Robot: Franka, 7 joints.
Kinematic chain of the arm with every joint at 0, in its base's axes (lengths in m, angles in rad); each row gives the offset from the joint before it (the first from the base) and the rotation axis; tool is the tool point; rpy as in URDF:
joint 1: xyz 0 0 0.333 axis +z
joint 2: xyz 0 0 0 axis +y
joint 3: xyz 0 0 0.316 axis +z
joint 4: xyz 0.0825 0 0 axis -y
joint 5: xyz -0.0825 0 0.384 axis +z
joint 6: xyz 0 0 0 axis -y
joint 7: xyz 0.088 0 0 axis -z
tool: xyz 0 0 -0.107 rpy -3.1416 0 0
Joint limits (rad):
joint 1: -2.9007..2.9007
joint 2: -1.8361..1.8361
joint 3: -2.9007..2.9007
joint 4: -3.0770..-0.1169
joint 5: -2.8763..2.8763
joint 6: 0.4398..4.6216
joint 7: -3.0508..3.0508
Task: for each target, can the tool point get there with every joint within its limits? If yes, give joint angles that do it. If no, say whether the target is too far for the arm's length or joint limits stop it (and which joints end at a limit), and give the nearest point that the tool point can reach.
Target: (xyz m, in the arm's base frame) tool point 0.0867 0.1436 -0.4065
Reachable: no: joint limits stop it (at a limit: joint 2) | nearest point 0.0925 0.1532 -0.3504 | short by 0.057 m
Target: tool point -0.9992 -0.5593 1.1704
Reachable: no: too far | nearest point -0.6043 -0.3382 0.8394 | short by 0.561 m
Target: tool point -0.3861 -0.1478 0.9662
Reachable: yes | joints 2.1868 0.7774 2.2608 -1.1999 0.5004 1.9637 -0.0460
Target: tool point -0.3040 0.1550 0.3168
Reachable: yes | joints 1.0277 -0.1074 1.6797 -2.3517 -0.0826 1.1132 2.3518
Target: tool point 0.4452 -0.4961 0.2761
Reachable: yes | joints -1.2869 1.0889 0.8929 -1.5781 0.5996 4.2945 -0.8350
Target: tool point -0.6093 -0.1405 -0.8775
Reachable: no: too far | nearest point -0.4363 -0.1024 -0.3346 | short by 0.571 m
